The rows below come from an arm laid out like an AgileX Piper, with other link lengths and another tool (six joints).
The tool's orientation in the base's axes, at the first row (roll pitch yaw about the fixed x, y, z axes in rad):
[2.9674, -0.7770, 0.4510]
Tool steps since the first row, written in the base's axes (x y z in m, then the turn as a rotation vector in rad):
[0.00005, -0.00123, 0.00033, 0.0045, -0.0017, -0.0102]
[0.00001, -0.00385, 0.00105, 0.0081, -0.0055, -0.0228]
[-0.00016, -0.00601, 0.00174, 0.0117, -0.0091, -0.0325]
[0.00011, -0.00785, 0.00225, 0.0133, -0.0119, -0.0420]
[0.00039, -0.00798, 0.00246, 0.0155, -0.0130, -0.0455]
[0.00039, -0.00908, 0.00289, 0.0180, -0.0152, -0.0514]
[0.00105, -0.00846, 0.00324, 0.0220, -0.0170, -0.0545]
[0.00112, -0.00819, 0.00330, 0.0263, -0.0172, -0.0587]
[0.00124, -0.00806, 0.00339, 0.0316, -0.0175, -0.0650]
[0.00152, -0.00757, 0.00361, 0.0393, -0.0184, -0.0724]
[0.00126, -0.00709, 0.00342, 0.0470, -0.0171, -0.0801]
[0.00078, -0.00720, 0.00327, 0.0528, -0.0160, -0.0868]
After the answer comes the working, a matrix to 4 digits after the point.
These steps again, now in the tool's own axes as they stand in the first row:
[-0.00012, 0.00121, -0.00038, -0.0048, 0.0018, 0.0101]
[-0.00045, 0.00375, -0.00129, -0.0125, 0.0049, 0.0209]
[-0.00075, 0.00581, -0.00220, -0.0181, 0.0083, 0.0297]
[-0.00079, 0.00769, -0.00264, -0.0246, 0.0102, 0.0370]
[-0.00050, 0.00792, -0.00261, -0.0260, 0.0115, 0.0409]
[-0.00055, 0.00901, -0.00307, -0.0292, 0.0137, 0.0464]
[0.00032, 0.00868, -0.00277, -0.0294, 0.0163, 0.0511]
[0.00049, 0.00846, -0.00272, -0.0296, 0.0173, 0.0571]
[0.00067, 0.00839, -0.00268, -0.0307, 0.0185, 0.0651]
[0.00115, 0.00804, -0.00257, -0.0313, 0.0209, 0.0756]
[0.00100, 0.00749, -0.00255, -0.0313, 0.0212, 0.0865]
[0.00056, 0.00742, -0.00280, -0.0319, 0.0212, 0.0954]

The tool's axes in the first row as the columns of a matrix, in the base's axes (rounded; the answer above uses it unrounded):
[0.6417, 0.3199, 0.6970]
[0.3108, -0.9394, 0.1450]
[0.7011, 0.1236, -0.7022]

